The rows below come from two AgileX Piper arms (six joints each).
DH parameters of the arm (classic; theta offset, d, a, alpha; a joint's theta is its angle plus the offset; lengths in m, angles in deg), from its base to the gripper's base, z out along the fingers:
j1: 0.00 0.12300 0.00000 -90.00
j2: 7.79 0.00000 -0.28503 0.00
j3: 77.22 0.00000 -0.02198 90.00
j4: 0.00 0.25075 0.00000 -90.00
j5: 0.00 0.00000 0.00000 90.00
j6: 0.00 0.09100 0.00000 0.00
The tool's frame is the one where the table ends.
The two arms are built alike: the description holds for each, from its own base.
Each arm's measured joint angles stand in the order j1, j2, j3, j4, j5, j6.
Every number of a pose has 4 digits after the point.
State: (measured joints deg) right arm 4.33 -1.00 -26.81 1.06 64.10 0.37; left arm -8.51 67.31 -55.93 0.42 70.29 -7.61
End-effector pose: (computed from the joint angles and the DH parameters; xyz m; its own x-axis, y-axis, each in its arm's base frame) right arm -0.0065 0.0010 0.2637 -0.5192 -0.0247 -0.8543 -0.0821 0.9964 0.0211; left arm 0.1972 -0.0289 0.3038 -0.9732 0.0142 -0.2293 0.0201 0.9995 -0.0233
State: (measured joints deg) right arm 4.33 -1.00 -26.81 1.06 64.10 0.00; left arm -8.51 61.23 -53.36 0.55 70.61 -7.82
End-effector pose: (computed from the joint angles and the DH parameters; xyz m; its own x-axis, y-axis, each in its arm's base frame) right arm -0.0065 0.0010 0.2637 -0.5187 -0.0312 -0.8544 -0.0855 0.9962 0.0156; left arm 0.1735 -0.0251 0.3112 -0.9591 0.0091 -0.2828 0.0181 0.9994 -0.0292
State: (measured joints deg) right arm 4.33 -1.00 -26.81 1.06 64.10 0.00; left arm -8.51 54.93 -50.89 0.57 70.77 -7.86
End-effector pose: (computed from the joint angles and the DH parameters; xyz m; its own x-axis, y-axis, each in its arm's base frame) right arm -0.0065 0.0010 0.2637 -0.5187 -0.0312 -0.8544 -0.0855 0.9962 0.0156; left arm 0.1496 -0.0215 0.3171 -0.9393 0.0056 -0.3431 0.0195 0.9991 -0.0373
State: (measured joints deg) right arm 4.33 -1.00 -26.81 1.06 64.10 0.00; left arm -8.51 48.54 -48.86 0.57 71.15 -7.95
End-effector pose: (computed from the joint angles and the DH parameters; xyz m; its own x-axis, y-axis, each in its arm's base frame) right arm -0.0065 0.0010 0.2637 -0.5187 -0.0312 -0.8544 -0.0855 0.9962 0.0156; left arm 0.1256 -0.0179 0.3223 -0.9136 0.0001 -0.4067 0.0209 0.9987 -0.0468
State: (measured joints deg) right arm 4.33 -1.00 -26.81 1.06 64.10 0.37; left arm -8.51 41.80 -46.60 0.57 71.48 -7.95
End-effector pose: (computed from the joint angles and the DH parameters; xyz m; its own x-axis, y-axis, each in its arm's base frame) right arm -0.0065 0.0010 0.2637 -0.5192 -0.0247 -0.8543 -0.0821 0.9964 0.0211; left arm 0.1008 -0.0142 0.3242 -0.8821 -0.0047 -0.4710 0.0245 0.9981 -0.0559
